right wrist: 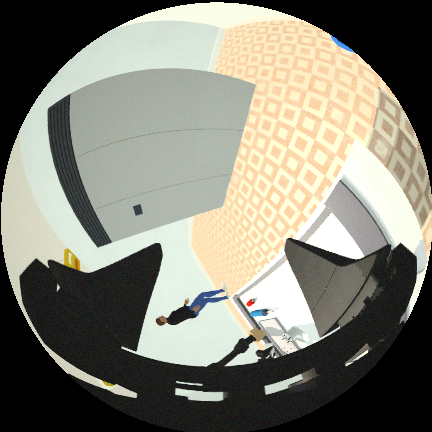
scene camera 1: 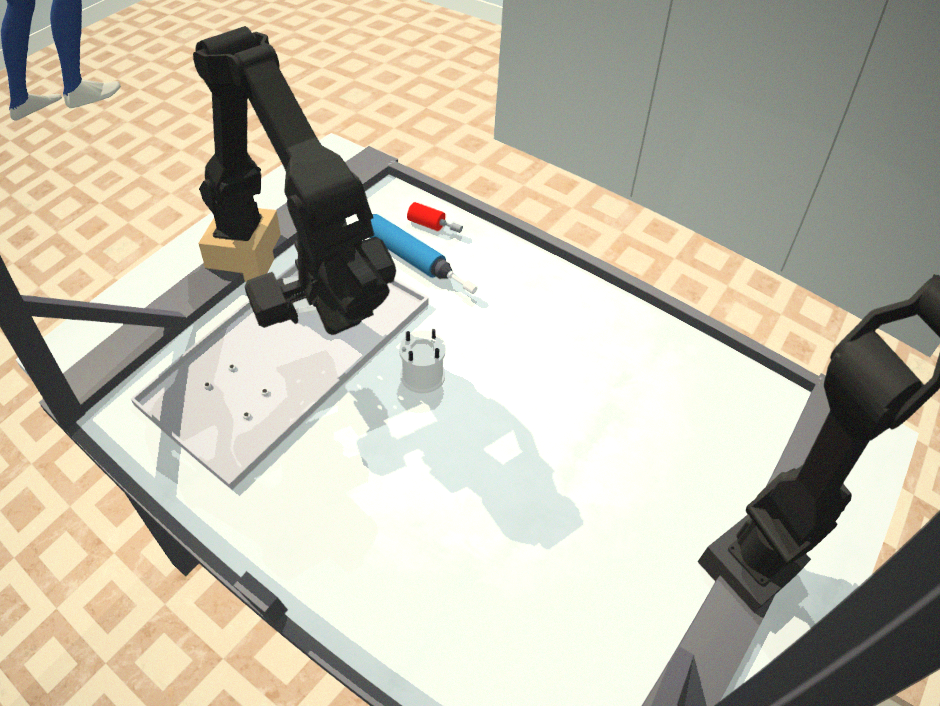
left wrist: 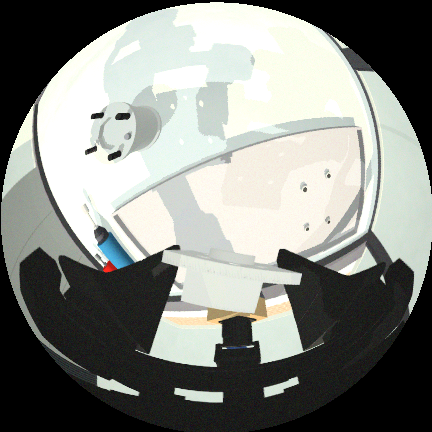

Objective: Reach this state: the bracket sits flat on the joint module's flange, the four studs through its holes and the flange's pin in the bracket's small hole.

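Pixels of known places: left gripper, between the fingertips: [right wrist: 273, 349] [left wrist: 230, 253]; right gripper, between the fingertips: [right wrist: 224, 247]; left arm's base, origin of its link: [right wrist: 252, 337] [scene camera 1: 237, 226] [left wrist: 237, 320]; right arm's base, origin of its link: [scene camera 1: 760, 553].
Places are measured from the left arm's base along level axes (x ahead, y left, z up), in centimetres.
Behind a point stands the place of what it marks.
Note:
The joint module [scene camera 1: 422, 373] @(x 35.0, y -20.8, z -3.4 cm) [left wrist: 146, 127] @(x 32.1, y -19.6, z -4.1 cm) is a light grey cylinder standing upright on the table, right of the tray in scene camera 1. Four black studs rise from its flange; a small grey pin shows near the flange's edge in the left wrist view. My left gripper [scene camera 1: 300, 303] @(x 20.4, y -18.1, z 2.9 cm) [left wrist: 230, 253] @(x 20.4, y -18.1, z 2.9 cm) is shut on the light grey bracket [left wrist: 222, 290] @(x 17.8, y -14.5, z 3.4 cm), a plate with a block below it, held across the fingers. The gripper is above the tray, up and left of the module in scene camera 1, where the arm hides the bracket. My right gripper [right wrist: 224, 247] @(x 99.6, y -10.5, z 26.0 cm) is open and empty, away from the table's middle.
A shallow tray [scene camera 1: 227, 452] @(x 11.4, y -36.7, z -7.0 cm) [left wrist: 260, 195] @(x 16.9, y -20.8, z -7.0 cm) holds several small nuts. A blue screwdriver [scene camera 1: 406, 244] @(x 27.0, y 4.5, z -3.6 cm) [left wrist: 114, 248] @(x 29.4, y 1.9, z -4.8 cm) and a red screwdriver [scene camera 1: 427, 215] @(x 28.5, y 13.3, z -4.4 cm) [left wrist: 109, 268] @(x 29.3, y 12.6, z -5.0 cm) lie behind the module in scene camera 1. A dark raised frame [scene camera 1: 607, 273] @(x 59.4, y 7.0, z -5.7 cm) borders the table.

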